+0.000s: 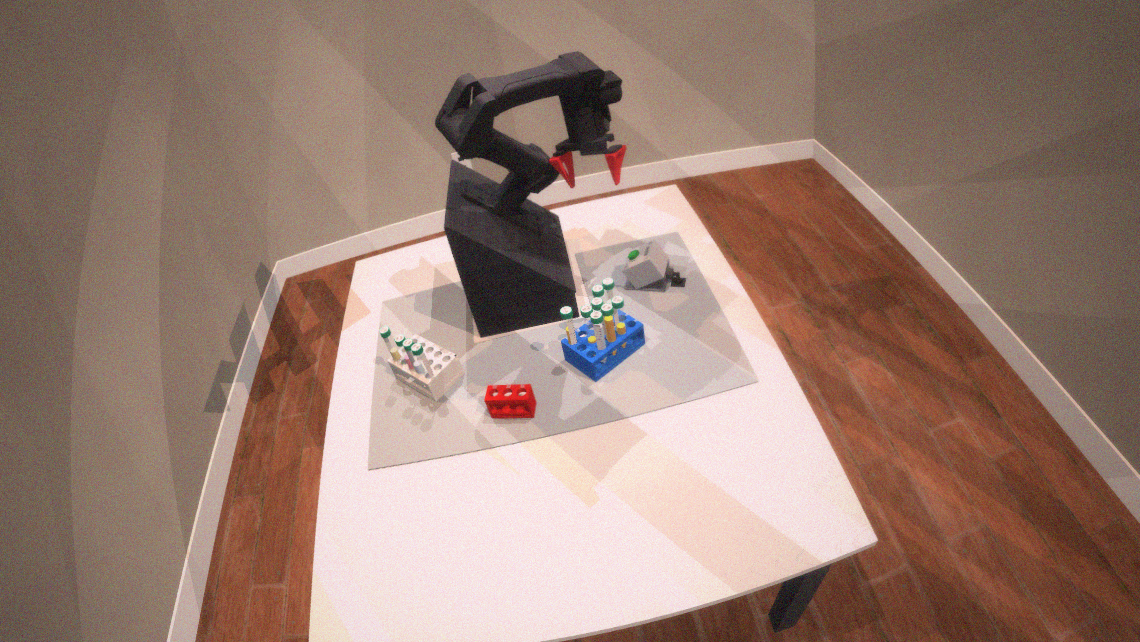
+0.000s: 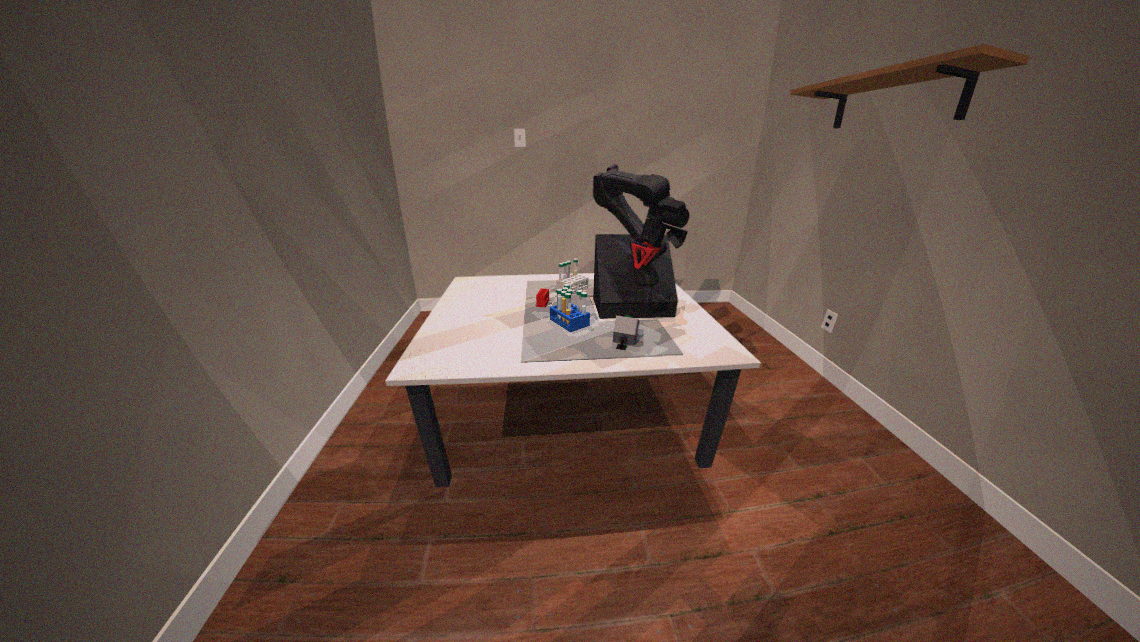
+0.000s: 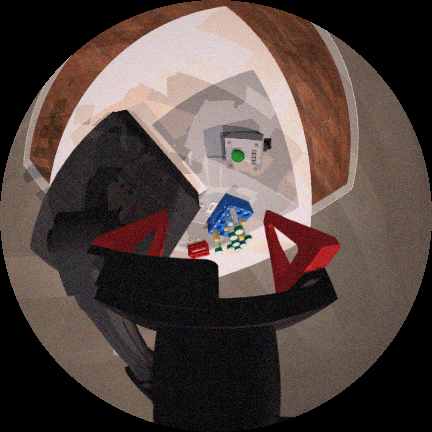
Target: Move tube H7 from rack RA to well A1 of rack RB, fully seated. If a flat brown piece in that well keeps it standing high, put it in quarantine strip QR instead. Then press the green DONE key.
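Seen in the pictures: gripper, fingertip midpoint: (image 1: 594, 185) (image 2: 640, 266) (image 3: 215, 215); arm's base, link origin: (image 1: 500, 208) (image 3: 94, 228).
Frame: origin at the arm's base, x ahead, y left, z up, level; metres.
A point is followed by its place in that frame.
My gripper (image 1: 594, 185) {z 0.040, x 0.061, y 0.197 m} (image 2: 638, 266) {z 0.040, x 0.061, y 0.197 m} (image 3: 215, 215) {z 0.040, x 0.061, y 0.197 m} is open and empty, high above the table beside the arm's base. A blue rack (image 1: 580, 363) {z -0.160, x 0.331, y 0.094 m} (image 2: 568, 320) {z -0.143, x 0.299, y 0.213 m} (image 3: 239, 200) {z -0.169, x 0.259, y 0.200 m} holds several green-capped tubes (image 1: 597, 317) {z -0.060, x 0.332, y 0.138 m} (image 3: 237, 237) {z -0.084, x 0.303, y 0.151 m}; some yellow shows among them. A white rack (image 1: 447, 384) {z -0.173, x 0.300, y -0.161 m} (image 2: 577, 281) {z -0.134, x 0.236, y -0.162 m} holds several green-capped tubes (image 1: 417, 349) {z -0.060, x 0.313, y -0.183 m} along its left side. A small red rack (image 1: 510, 400) {z -0.136, x 0.407, y -0.035 m} (image 2: 542, 298) {z -0.146, x 0.389, y 0.000 m} (image 3: 198, 244) {z -0.171, x 0.375, y -0.027 m} shows no tubes. The labels are too small to read, so tube H7, well A1 and any brown piece cannot be made out. A green key (image 1: 633, 255) {z -0.114, x 0.108, y 0.247 m} (image 3: 238, 155) {z -0.113, x 0.099, y 0.251 m} is on a grey box (image 1: 647, 271) {z -0.132, x 0.146, y 0.266 m} (image 2: 626, 328) {z -0.132, x 0.119, y 0.305 m} (image 3: 247, 143) {z -0.113, x 0.084, y 0.277 m}.
The racks and the grey box stand on a grey mat (image 1: 414, 446) {z -0.184, x 0.430, y -0.231 m} on the white table (image 1: 478, 558) {z -0.187, x 0.679, y -0.125 m}. The black arm base (image 1: 510, 271) {z -0.042, x 0.174, y 0.003 m} (image 2: 634, 307) {z -0.143, x 0.046, y 0.114 m} stands behind the mat's middle. A wooden shelf (image 2: 909, 74) is on the wall.
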